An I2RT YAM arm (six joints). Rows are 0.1 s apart.
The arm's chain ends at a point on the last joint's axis. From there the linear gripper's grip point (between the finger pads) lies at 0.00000 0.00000 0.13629 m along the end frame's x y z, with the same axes.
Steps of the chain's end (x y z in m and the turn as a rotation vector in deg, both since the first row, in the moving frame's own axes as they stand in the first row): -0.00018 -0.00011 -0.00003 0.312 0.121 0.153; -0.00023 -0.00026 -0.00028 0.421 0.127 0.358; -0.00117 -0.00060 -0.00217 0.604 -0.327 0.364; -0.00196 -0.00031 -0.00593 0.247 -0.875 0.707; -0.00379 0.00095 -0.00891 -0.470 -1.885 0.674; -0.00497 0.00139 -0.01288 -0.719 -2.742 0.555; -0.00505 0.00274 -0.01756 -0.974 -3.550 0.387; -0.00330 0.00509 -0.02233 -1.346 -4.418 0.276; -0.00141 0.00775 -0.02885 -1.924 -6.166 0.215
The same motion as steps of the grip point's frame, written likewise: 0.00011 -0.00085 -0.00003 0.312 0.121 0.153; 0.00008 -0.00126 -0.00028 0.421 0.127 0.358; -0.00194 -0.00204 -0.00218 0.604 -0.327 0.364; -0.00404 -0.00091 -0.00595 0.247 -0.875 0.707; -0.00828 0.00204 -0.00899 -0.470 -1.885 0.674; -0.01150 0.00307 -0.01305 -0.719 -2.742 0.555; -0.01350 0.00503 -0.01784 -0.974 -3.550 0.387; -0.01381 0.00826 -0.02277 -1.346 -4.418 0.276; -0.01605 0.01229 -0.02972 -1.924 -6.166 0.215
